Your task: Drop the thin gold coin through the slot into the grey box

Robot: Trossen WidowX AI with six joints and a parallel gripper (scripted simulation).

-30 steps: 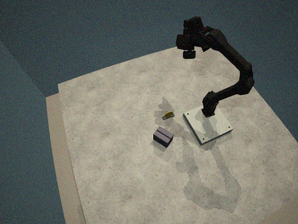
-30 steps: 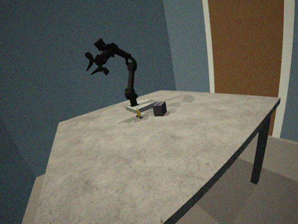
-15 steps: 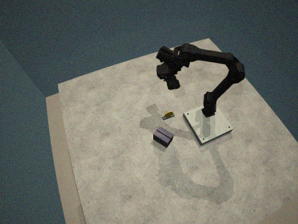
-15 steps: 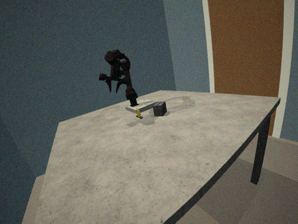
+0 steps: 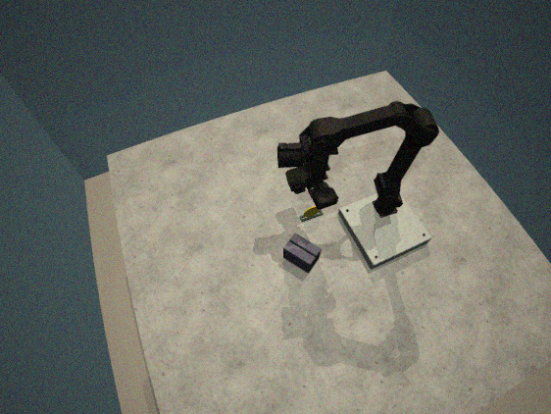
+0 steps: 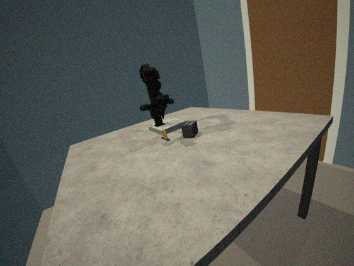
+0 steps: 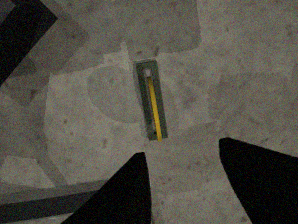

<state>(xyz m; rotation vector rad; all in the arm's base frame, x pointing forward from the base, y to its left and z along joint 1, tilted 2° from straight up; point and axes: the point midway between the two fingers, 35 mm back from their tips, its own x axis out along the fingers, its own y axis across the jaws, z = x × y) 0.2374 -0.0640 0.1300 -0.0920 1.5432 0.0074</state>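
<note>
Right now the gold coin is 10 mm behind my gripper tip, 10 mm to the left of it and 100 mm below it.
</note>
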